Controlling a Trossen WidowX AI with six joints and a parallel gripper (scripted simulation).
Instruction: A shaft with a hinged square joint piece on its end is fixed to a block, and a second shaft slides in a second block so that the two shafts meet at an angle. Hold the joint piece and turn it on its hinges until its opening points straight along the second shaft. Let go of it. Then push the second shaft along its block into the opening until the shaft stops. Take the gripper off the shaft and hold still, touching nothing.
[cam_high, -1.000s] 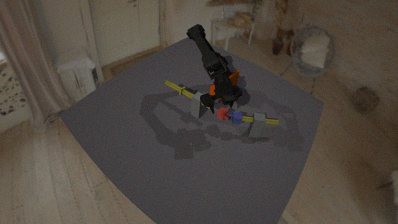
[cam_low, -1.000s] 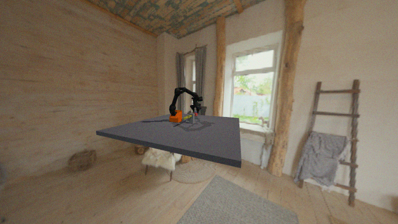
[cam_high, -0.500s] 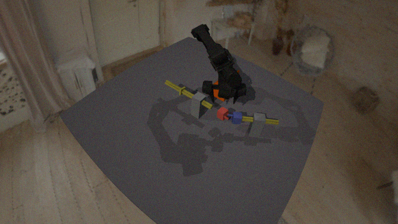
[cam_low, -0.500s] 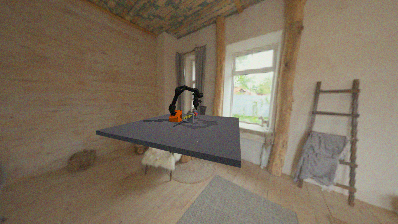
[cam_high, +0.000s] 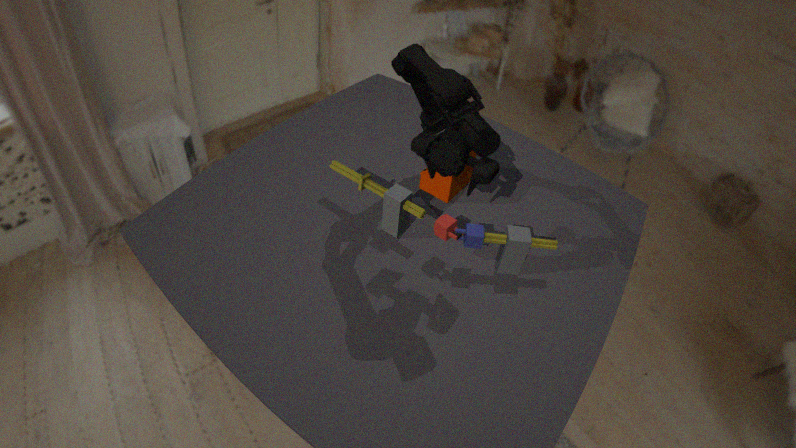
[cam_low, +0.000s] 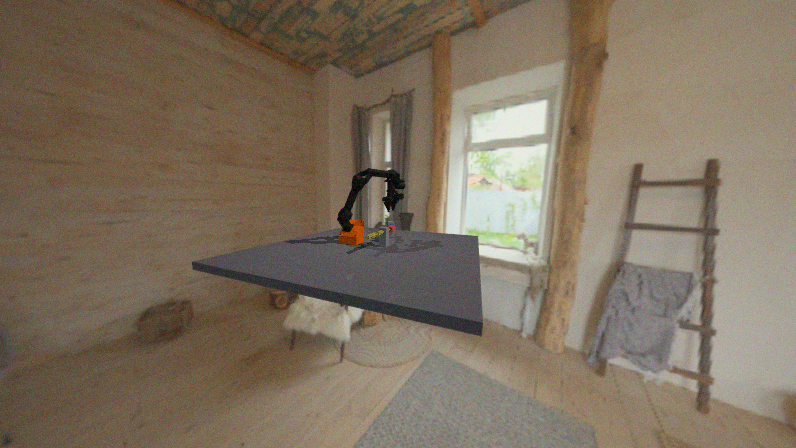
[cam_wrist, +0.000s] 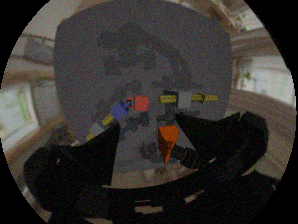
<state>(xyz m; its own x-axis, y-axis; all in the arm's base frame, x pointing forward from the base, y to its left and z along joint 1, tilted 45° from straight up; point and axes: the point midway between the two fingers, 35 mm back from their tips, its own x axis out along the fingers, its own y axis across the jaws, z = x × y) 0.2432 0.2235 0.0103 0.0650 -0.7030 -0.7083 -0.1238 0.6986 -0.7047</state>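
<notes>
Now: gripper tip 12 cm above the red joint piece and 1 cm to the right of it.
</notes>
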